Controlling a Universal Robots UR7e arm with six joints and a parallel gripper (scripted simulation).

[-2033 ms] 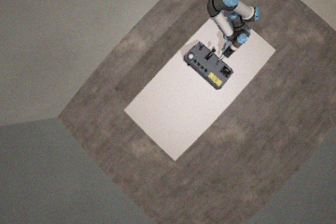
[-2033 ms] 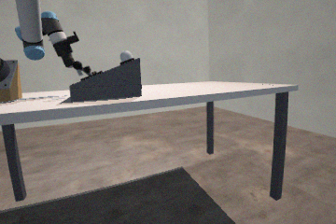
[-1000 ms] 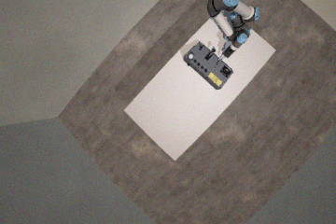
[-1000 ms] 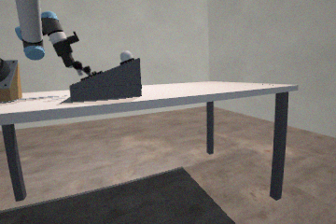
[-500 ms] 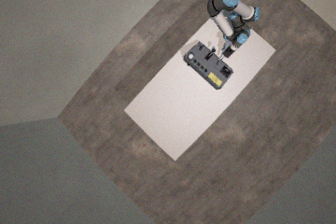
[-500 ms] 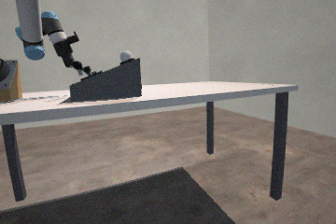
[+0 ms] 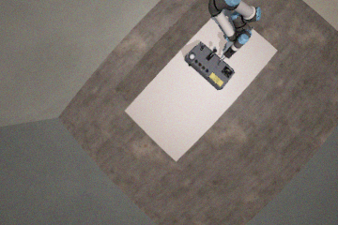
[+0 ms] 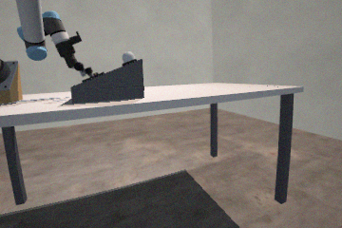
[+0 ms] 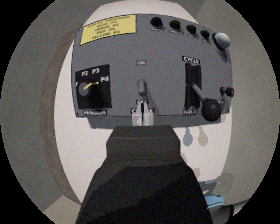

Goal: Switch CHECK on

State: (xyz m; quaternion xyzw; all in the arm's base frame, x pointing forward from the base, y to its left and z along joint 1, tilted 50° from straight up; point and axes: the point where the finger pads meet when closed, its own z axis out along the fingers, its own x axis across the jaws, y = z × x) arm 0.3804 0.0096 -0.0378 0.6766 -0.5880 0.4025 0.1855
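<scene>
Right now my hand is 50 mm short of the CHECK toggle and 20 mm above it. Also, from my hand: dark grey wedge-shaped console: 80 mm ahead, 70 mm to the right, 30 mm below; then black ball-ended lever: 30 mm ahead, 120 mm to the right; then rotary dial: 60 mm ahead, 110 mm to the left, 10 mm below.
</scene>
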